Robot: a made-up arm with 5 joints. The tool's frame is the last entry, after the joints. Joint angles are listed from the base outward.
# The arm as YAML. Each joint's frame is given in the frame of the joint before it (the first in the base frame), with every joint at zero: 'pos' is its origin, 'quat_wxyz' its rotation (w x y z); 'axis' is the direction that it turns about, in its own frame. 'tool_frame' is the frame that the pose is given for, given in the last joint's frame.
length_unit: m
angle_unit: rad
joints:
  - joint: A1
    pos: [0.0, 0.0, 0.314]
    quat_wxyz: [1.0, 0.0, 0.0, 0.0]
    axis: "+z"
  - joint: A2
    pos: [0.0, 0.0, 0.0]
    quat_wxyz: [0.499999, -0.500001, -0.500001, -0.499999]
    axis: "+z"
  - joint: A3
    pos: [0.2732, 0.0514, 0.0]
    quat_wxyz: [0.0, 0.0, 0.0, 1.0]
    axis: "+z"
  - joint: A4
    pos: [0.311, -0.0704, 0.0]
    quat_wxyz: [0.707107, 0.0, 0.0, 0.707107]
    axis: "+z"
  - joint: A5
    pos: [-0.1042, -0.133, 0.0]
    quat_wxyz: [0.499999, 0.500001, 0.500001, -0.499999]
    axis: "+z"
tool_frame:
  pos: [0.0, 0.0, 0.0]
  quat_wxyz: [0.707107, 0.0, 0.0, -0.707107]
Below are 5 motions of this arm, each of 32 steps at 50 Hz.
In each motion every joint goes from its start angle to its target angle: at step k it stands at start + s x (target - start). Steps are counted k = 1, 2, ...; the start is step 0. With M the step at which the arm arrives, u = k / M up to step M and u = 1 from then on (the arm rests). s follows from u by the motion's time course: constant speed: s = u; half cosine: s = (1 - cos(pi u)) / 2; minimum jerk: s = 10 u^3 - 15 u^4 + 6 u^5.
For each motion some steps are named. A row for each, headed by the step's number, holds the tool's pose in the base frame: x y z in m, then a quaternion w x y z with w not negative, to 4 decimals.
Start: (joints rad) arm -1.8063 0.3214 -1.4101 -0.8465 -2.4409
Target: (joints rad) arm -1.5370 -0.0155 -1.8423 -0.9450 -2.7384
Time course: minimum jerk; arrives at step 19
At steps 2, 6, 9, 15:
2: -0.1220 -0.5147 0.6235 0.7029 0.5351 0.1774 -0.4338
6: -0.0922 -0.4907 0.6843 0.7361 0.4658 0.1805 -0.4568
9: -0.0501 -0.4369 0.7694 0.7782 0.3578 0.1707 -0.4870
15: 0.0047 -0.2944 0.8909 0.8275 0.1645 0.1082 -0.5257

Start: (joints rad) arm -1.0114 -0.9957 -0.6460 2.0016 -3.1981
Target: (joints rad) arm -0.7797 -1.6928 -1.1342 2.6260 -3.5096
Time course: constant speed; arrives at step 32
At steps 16, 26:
16: 0.0252 -0.0314 0.5316 0.0338 -0.3348 -0.9415 -0.0209
26: -0.0393 0.0423 0.5486 0.0404 0.2537 0.9661 -0.0257

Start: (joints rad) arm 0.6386 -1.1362 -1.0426 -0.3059 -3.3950
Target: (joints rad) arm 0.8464 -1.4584 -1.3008 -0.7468 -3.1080
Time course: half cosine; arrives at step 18
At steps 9, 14, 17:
9: -0.1431 -0.1313 0.8712 0.9479 -0.0302 0.0665 0.3102
14: -0.2204 -0.2372 0.8201 0.9098 0.0488 -0.1120 0.3966
17: -0.2373 -0.2673 0.7992 0.8912 0.0702 -0.1629 0.4175

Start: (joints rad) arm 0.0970 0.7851 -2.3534 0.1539 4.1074
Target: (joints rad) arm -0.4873 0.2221 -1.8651 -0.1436 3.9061
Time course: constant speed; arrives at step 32
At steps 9, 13, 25, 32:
9: 0.6482 -0.0437 0.6785 0.6285 0.3402 0.6404 0.2814
13: 0.6242 -0.0882 0.7014 0.6571 0.3474 0.6180 0.2562
25: 0.5291 -0.1988 0.7624 0.7341 0.3628 0.5490 0.1676
32: 0.4622 -0.2449 0.7921 0.7717 0.3672 0.5080 0.1076

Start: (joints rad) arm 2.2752 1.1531 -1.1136 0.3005 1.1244
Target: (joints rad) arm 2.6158 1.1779 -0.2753 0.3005 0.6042
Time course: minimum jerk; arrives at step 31
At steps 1, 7, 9, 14, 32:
1: -0.2477 0.2913 -0.0959 0.1679 0.8268 0.5364 0.0218
7: -0.2337 0.2603 -0.1029 0.2015 0.8028 0.5607 0.0247
9: -0.2197 0.2332 -0.1073 0.2312 0.7800 0.5809 0.0268
14: -0.1585 0.1410 -0.1080 0.3385 0.6870 0.6423 0.0313
32: 0.0131 -0.0076 -0.0219 0.5655 0.4414 0.6963 0.0222

